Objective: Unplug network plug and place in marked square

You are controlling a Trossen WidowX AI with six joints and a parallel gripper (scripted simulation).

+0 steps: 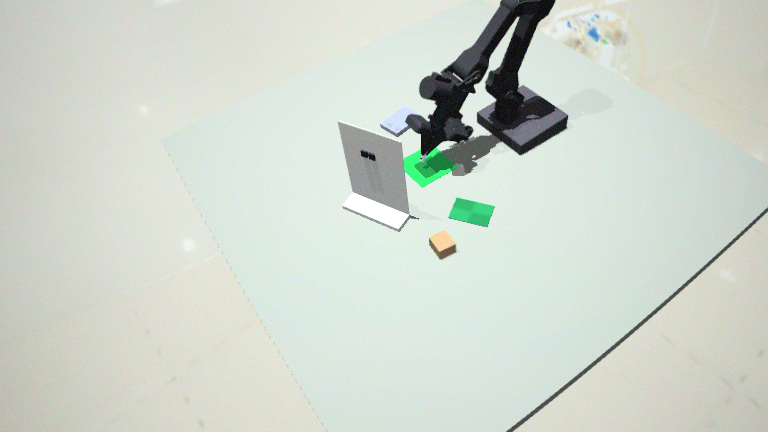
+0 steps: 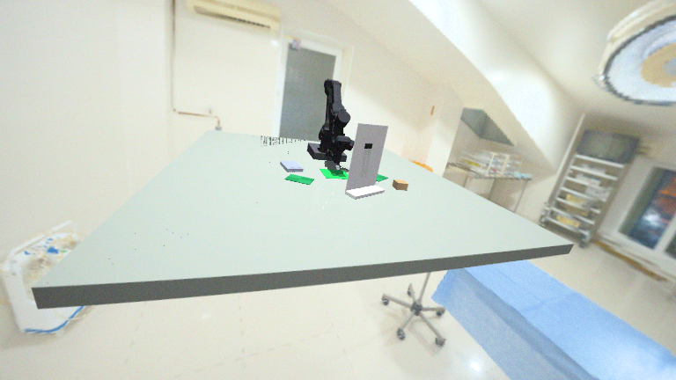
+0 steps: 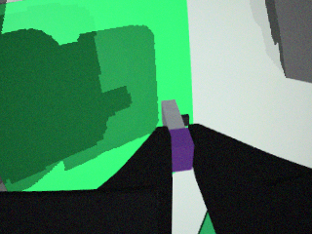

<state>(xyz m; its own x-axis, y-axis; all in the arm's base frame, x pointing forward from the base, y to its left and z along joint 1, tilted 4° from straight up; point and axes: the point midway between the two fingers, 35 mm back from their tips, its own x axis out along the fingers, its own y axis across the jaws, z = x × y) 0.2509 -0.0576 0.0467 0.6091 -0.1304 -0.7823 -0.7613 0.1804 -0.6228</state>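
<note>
The green marked square lies 1 cm behind my gripper tip and 4 cm below it. The rest, counted from my gripper tip: upright panel 19 cm ahead, 1 cm to the left, 7 cm above; purple plug right at my gripper tip.
</note>
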